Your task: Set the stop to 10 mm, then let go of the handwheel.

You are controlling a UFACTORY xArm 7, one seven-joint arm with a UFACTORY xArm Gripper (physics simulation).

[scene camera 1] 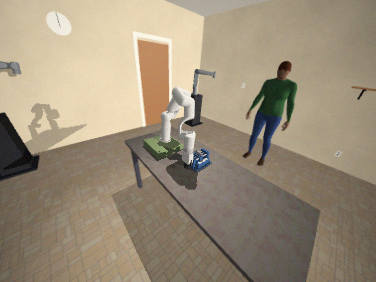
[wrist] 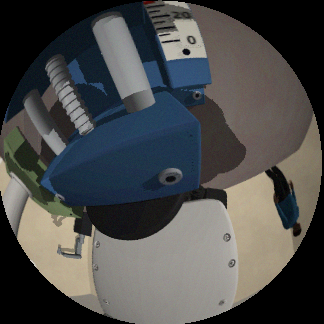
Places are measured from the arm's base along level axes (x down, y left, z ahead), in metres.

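Pixels of known places: gripper, fingertip midpoint: (scene camera 1: 186,168); arm's base, link origin: (scene camera 1: 165,139) (wrist: 20,184).
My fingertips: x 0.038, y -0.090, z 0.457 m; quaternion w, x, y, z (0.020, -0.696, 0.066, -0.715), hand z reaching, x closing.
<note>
For each thing: its top centre in the pictures, then the offset to it from my fingertips. "pt": a spot on its surface instead. Level surfaces: height alone.
- blue stop device, surface spot: (wrist: 125,150) pt dx -0.080, dy +0.078, dz +0.010 m
- black handwheel, surface spot: (wrist: 135,220) pt dx -0.086, dy +0.042, dz -0.005 m
- threaded screw, surface spot: (wrist: 69,94) pt dx -0.058, dy +0.100, dz -0.012 m
- grey table, surface height: dx +0.020 m
The blue stop device (scene camera 1: 202,161) (wrist: 125,150) stands on the table beside the arm. In the wrist view its white scale (wrist: 177,37) shows the marks 0 and 20, and a bit of a red mark (wrist: 149,2) shows at the top edge, beyond the 20. The stop's exact reading cannot be told. The black handwheel (wrist: 135,220) sits at the near end of the blue block, partly hidden by it. My gripper (scene camera 1: 187,165) is low at that end, its fingers drawn in and shut on the handwheel; the fingertips are hidden behind the block in the wrist view.
Two smooth grey rods and a threaded screw (wrist: 69,94) run along the device. A green base block (scene camera 1: 158,148) (wrist: 30,172) stands under the arm on the grey table (scene camera 1: 240,200). A person (scene camera 1: 280,95) (wrist: 287,207) stands beyond the table. Other arms stand farther off by the walls.
</note>
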